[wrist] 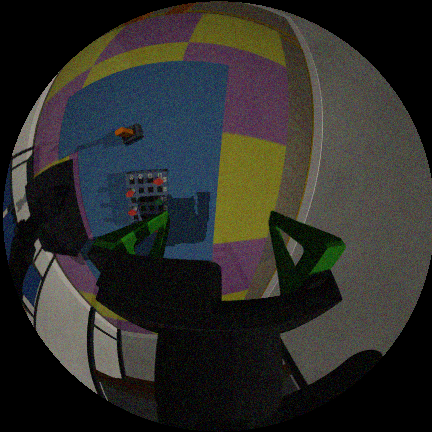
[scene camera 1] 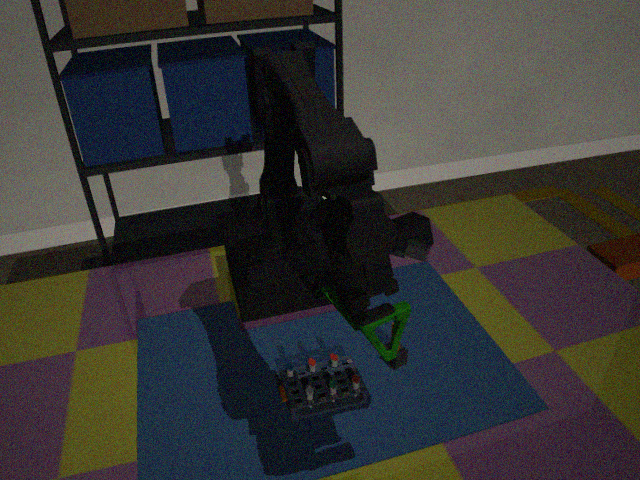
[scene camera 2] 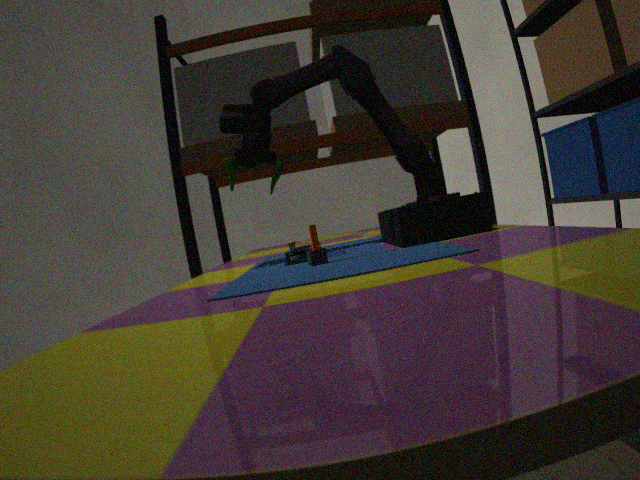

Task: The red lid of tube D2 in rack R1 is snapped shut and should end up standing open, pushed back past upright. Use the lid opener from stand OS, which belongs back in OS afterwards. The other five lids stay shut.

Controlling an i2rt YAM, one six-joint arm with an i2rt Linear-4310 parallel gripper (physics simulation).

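Places are measured from the arm's base along level axes (x ahead, y left, z up), in metres.
Where they show: gripper, fingertip midpoint: (wrist: 218, 216) (scene camera 1: 374, 343) (scene camera 2: 251, 192); arm's base at its link origin: (wrist: 40, 217) (scene camera 1: 282, 243) (scene camera 2: 430, 202).
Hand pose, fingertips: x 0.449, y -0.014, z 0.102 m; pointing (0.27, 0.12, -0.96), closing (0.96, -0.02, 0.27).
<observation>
Things, the pixels of their centre, and the offset from my fingertips. Level surfaces: height alone.
- Rack R1 at the middle of its body: (scene camera 1: 320, 383) (wrist: 147, 204) (scene camera 2: 304, 249) dx -0.105, dy -0.042, dz -0.166 m
- green lid at the middle of its body: (scene camera 1: 332, 384) dx -0.075, dy -0.031, dz -0.143 m
- orange lid opener at the middle of its body: (wrist: 127, 132) (scene camera 2: 314, 243) dx -0.121, dy +0.109, dz -0.145 m
- blue mat at its surface level: dz -0.190 m
Rack R1 (scene camera 1: 330, 407) (scene camera 2: 297, 254) (wrist: 146, 185) stands on the blue mat with several small tubes. Red lids (scene camera 1: 311, 362) (scene camera 1: 334, 357) (scene camera 1: 356, 379) show on three of them; a green lid (scene camera 1: 332, 384) shows too. Labels and lid angles are too small to read, so I cannot tell which is D2. The orange lid opener (scene camera 2: 312, 236) (wrist: 124, 132) stands upright in the dark stand OS (scene camera 1: 400, 357) (scene camera 2: 317, 257) (wrist: 134, 134). My gripper (scene camera 2: 252, 191) (wrist: 218, 216) is open and empty, high above the mat. In scene camera 1, a green finger (scene camera 1: 397, 335) hides most of the opener.
The blue mat (scene camera 1: 439, 413) (scene camera 2: 413, 258) (wrist: 190, 100) lies on a yellow and purple checkered surface. The arm's black base (scene camera 2: 408, 227) (wrist: 57, 205) stands at the mat's edge. Shelf units (scene camera 1: 98, 222) (scene camera 2: 175, 155) stand behind. The arm's shadow falls beside the rack.
</observation>
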